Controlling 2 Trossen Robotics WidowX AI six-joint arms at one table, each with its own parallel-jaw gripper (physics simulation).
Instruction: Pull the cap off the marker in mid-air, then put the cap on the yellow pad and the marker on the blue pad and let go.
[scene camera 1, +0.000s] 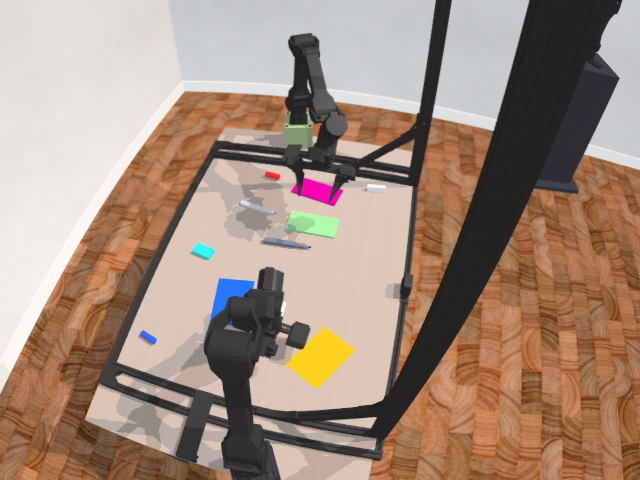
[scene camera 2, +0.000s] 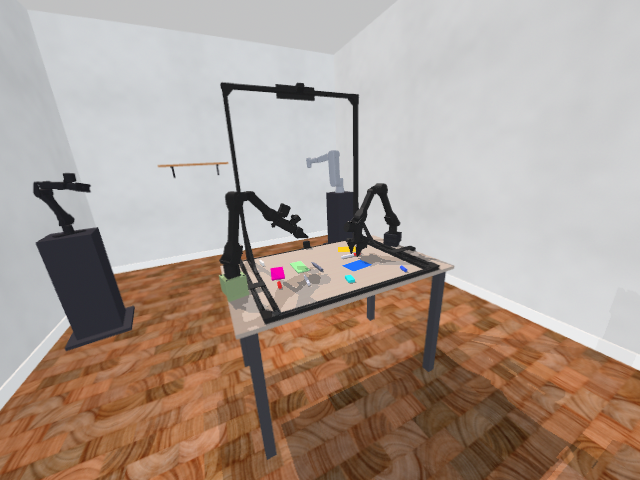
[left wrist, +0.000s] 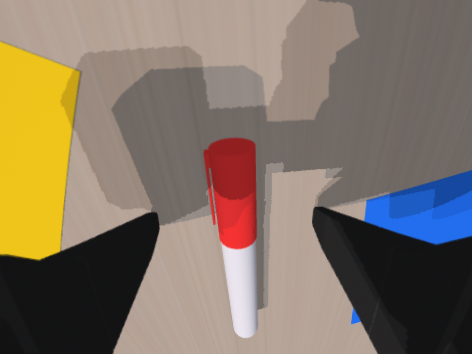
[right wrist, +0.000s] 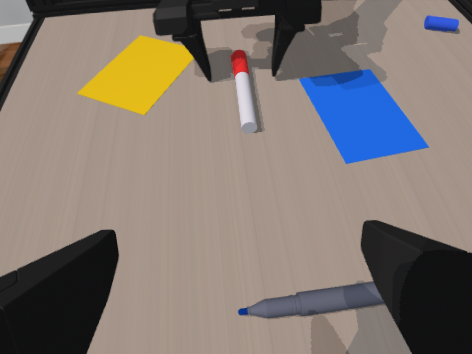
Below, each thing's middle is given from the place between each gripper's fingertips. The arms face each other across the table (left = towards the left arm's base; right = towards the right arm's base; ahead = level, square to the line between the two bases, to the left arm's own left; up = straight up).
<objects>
My left hand is 130 mm past the yellow pad (scene camera 1: 325, 352) and 60 mm to the right of it. Also, from my left hand: blue pad (scene camera 1: 226, 288) 130 mm ahead, 90 mm to the right; dark pen (right wrist: 319, 301) 10 mm behind, 300 mm to the right, 10 mm above; green block (scene camera 1: 317, 225) 70 mm behind, 380 mm to the right.
I see my right gripper 18 cm above the dark pen, 8 cm short of it and 2 cm to the right of it. Round my right hand: yellow pad (37 cm to the left, 19 cm below, 4 cm behind); then blue pad (22 cm to the left, 21 cm ahead, 19 cm below); then green block (18 cm below, 7 cm to the right, 1 cm ahead).
</objects>
